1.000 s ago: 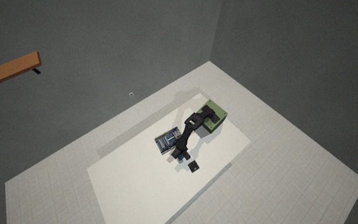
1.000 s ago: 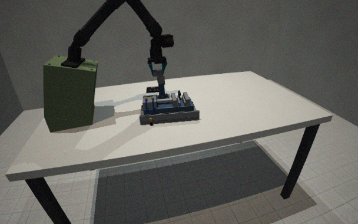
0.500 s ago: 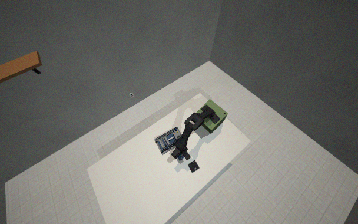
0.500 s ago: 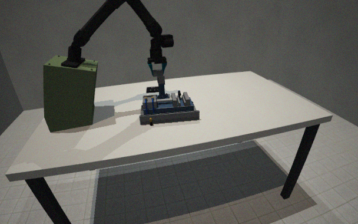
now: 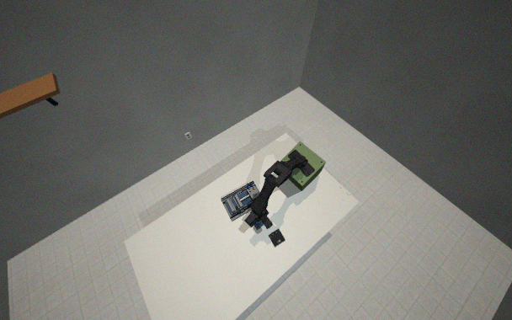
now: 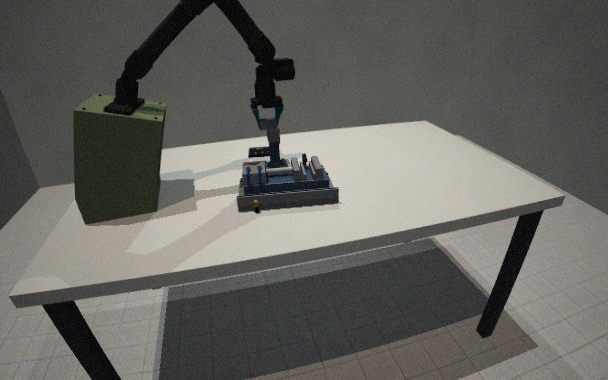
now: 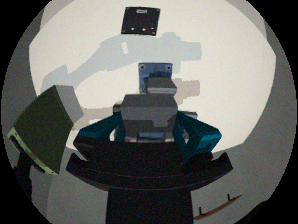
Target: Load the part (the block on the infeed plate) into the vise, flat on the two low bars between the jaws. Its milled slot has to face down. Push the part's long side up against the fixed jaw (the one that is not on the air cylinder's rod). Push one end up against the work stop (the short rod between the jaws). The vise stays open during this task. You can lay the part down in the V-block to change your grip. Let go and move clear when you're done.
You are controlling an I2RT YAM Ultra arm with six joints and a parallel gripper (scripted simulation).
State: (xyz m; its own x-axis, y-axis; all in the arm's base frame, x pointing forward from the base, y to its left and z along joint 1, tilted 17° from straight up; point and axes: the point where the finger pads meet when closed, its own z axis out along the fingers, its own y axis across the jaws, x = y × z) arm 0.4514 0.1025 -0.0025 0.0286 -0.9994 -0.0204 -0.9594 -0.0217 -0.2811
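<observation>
Now: hand 190 mm to the left of the cylinder rod, 90 mm above it and 10 mm short of it. Round my hand: grey block part (10 mm below); then air cylinder (180 mm to the right, 90 mm below, 70 mm behind); then vise (190 mm to the right, 130 mm below, 20 mm ahead).
</observation>
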